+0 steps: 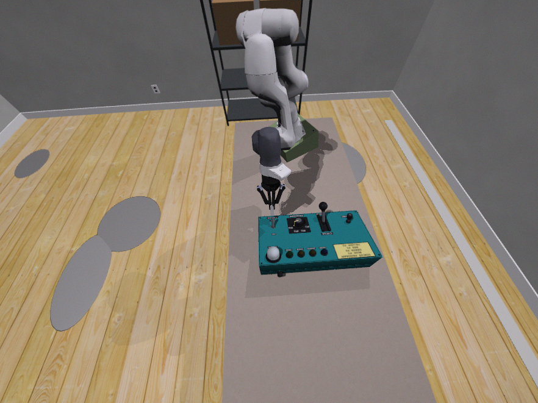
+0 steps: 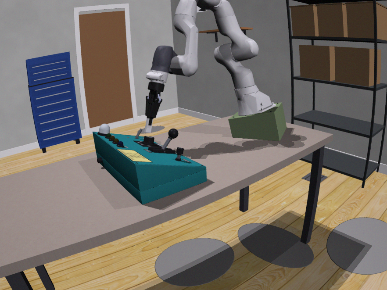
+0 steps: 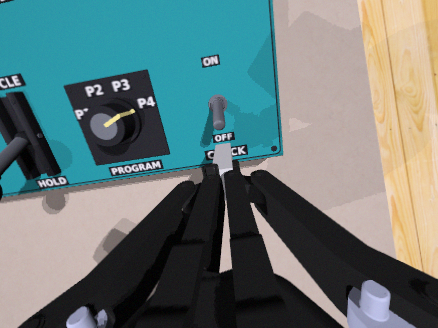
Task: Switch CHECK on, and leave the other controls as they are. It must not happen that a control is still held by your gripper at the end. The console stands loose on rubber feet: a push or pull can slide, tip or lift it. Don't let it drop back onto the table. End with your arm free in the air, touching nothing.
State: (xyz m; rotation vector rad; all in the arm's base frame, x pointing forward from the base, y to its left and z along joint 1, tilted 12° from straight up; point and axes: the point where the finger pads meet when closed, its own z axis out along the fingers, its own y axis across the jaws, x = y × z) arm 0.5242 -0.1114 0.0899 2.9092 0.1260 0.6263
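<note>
Now: the check toggle 60 mm ahead of my hand and 30 mm below it. Round my hand: program dial: 60 mm ahead, 110 mm to the left, 30 mm below; cycle lever: 30 mm ahead, 240 mm to the left, 10 mm below; teal console: 80 mm ahead, 180 mm to the left, 50 mm below.
</note>
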